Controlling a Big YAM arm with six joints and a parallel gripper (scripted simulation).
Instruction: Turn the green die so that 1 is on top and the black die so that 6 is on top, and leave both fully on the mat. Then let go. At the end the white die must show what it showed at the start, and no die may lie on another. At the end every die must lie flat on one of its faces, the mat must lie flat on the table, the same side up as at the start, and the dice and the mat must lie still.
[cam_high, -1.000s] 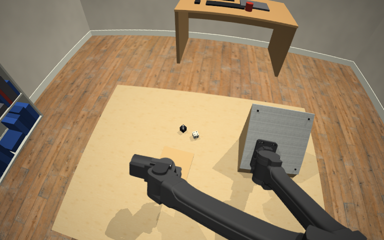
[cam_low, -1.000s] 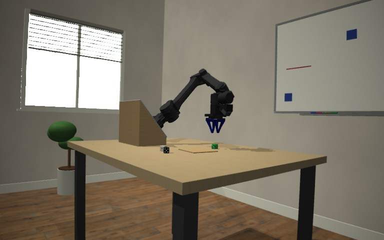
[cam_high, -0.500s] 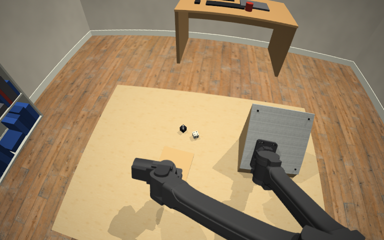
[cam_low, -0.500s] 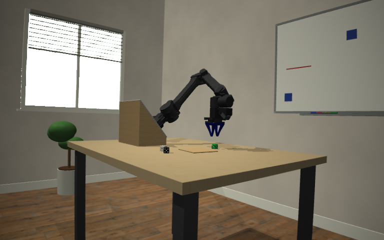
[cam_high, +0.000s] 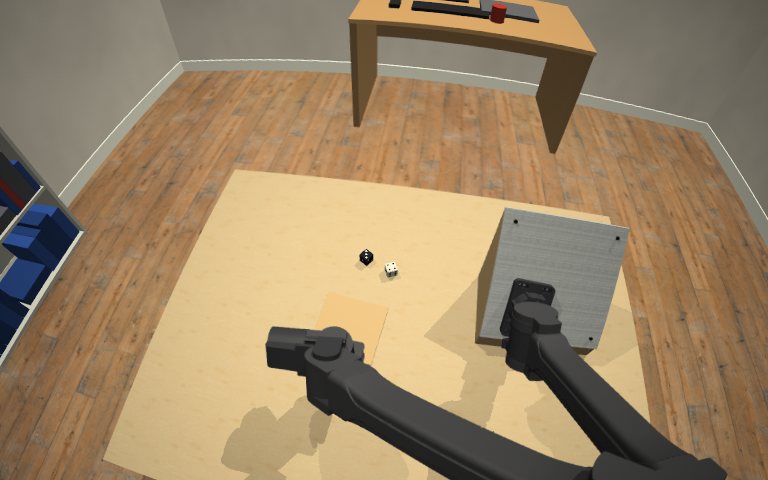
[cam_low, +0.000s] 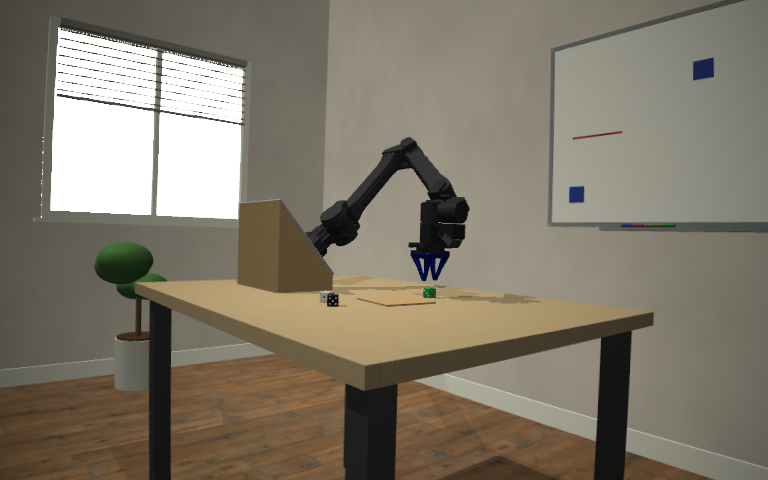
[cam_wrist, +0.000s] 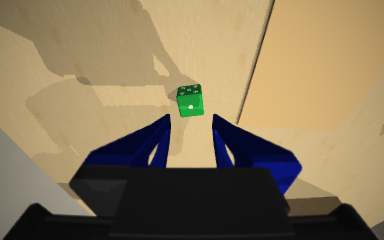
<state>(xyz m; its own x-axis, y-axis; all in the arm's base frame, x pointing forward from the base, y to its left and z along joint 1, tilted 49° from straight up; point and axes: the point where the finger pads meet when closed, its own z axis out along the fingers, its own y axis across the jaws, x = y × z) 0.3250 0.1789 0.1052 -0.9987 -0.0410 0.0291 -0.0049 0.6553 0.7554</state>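
The green die lies 40 mm below my hand. Also, from my hand: black die: 310 mm to the right, 40 mm below, 30 mm ahead; tan mat: 130 mm to the right, 50 mm below, 30 mm ahead; white die: 290 mm to the right, 40 mm below, 30 mm behind.
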